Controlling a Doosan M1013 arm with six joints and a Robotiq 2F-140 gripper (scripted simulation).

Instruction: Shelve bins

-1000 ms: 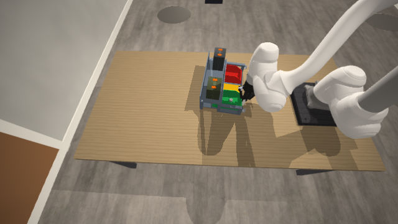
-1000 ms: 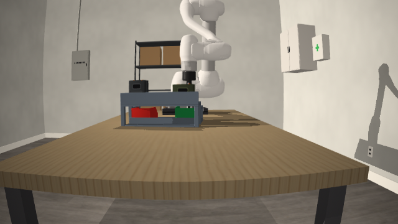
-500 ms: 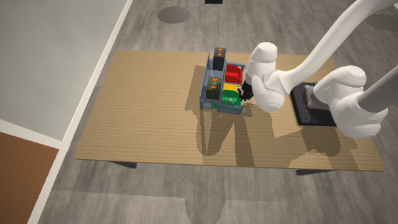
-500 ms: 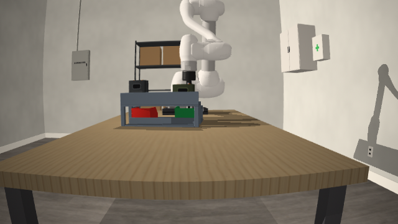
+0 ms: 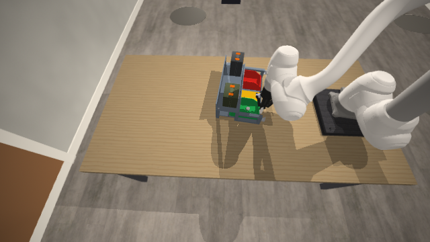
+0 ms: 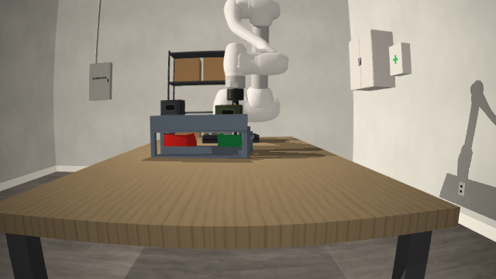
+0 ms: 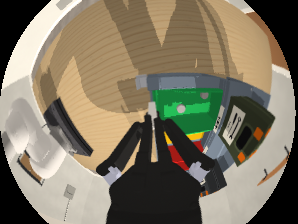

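The green bin lies 9 cm ahead of my hand and 2 cm below it. From my hand the other things lie so: red bin: 23 cm to the right, 9 cm ahead, 2 cm below.
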